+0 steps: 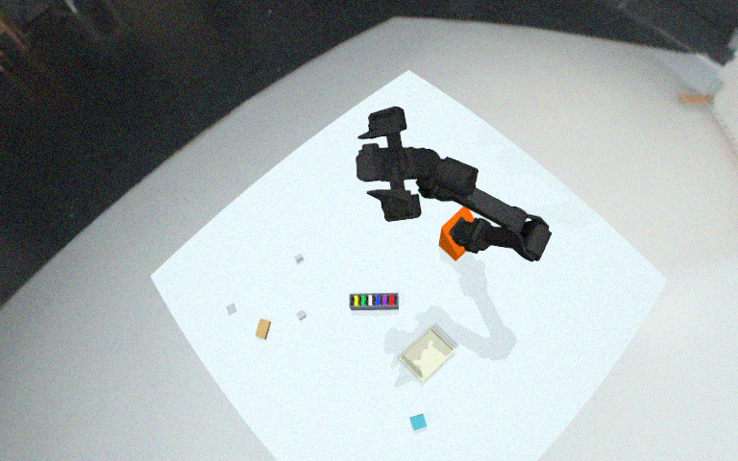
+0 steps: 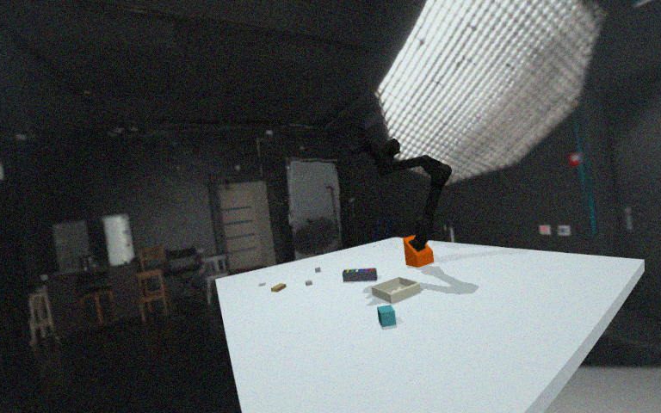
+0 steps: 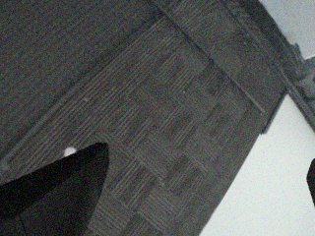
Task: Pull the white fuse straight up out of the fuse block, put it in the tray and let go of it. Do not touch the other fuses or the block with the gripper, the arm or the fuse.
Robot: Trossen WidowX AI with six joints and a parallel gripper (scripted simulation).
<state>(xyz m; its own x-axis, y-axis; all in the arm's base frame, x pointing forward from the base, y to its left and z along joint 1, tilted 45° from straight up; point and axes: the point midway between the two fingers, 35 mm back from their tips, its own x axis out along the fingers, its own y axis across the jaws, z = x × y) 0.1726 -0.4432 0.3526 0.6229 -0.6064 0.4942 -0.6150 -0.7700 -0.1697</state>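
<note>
Now: gripper tip 60 mm short of the white fuse, 10 mm to the left of it and 630 mm above it. Also, from my gripper tip: red fuse: 20 mm ahead, 40 mm to the left, 630 mm below; blue fuse: 40 mm ahead, 10 mm to the left, 630 mm below; purple fuse: 30 mm ahead, 20 mm to the left, 630 mm below.
</note>
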